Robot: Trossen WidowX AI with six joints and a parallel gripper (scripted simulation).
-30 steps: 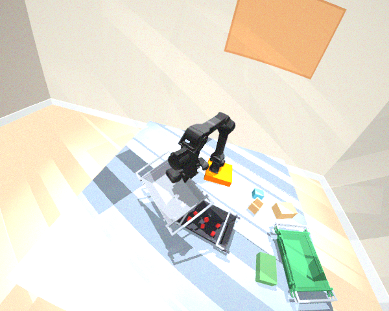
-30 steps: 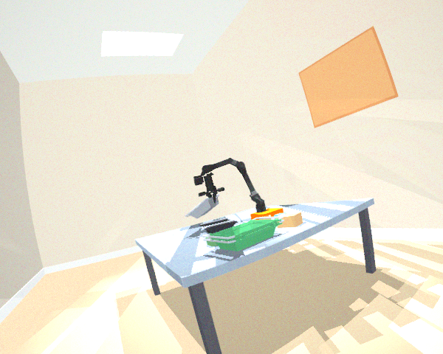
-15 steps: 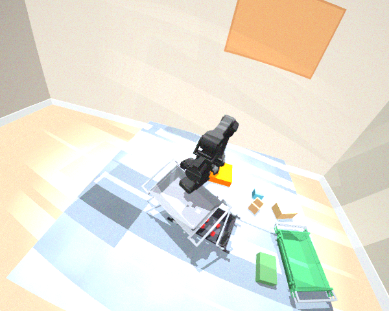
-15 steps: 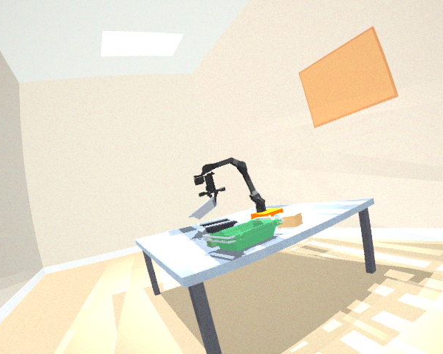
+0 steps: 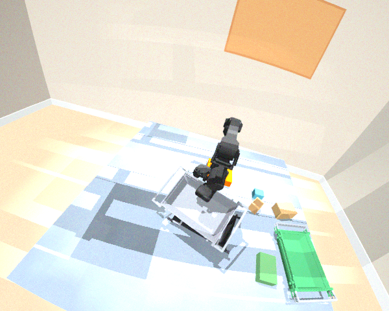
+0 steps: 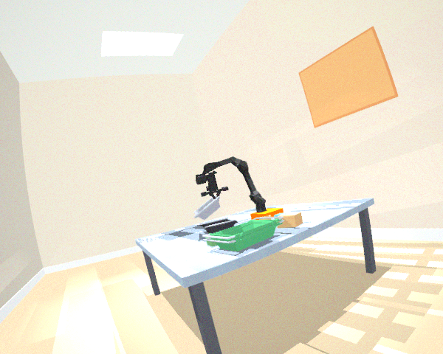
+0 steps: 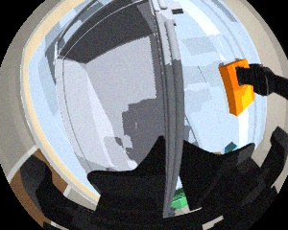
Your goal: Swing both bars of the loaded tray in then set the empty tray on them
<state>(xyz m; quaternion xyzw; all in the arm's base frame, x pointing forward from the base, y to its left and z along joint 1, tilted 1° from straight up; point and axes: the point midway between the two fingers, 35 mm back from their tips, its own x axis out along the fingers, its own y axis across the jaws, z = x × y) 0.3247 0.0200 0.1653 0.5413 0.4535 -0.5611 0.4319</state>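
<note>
The clear tray lies 8 cm ahead of my gripper tip and 2 cm to the right of it. The rest, counted from my gripper tip: green block (14 cm ahead, 37 cm to the left, 16 cm below); then tan wedge (23 cm behind, 47 cm to the left, 15 cm below); then cyan block (28 cm behind, 30 cm to the left, 15 cm below).
</note>
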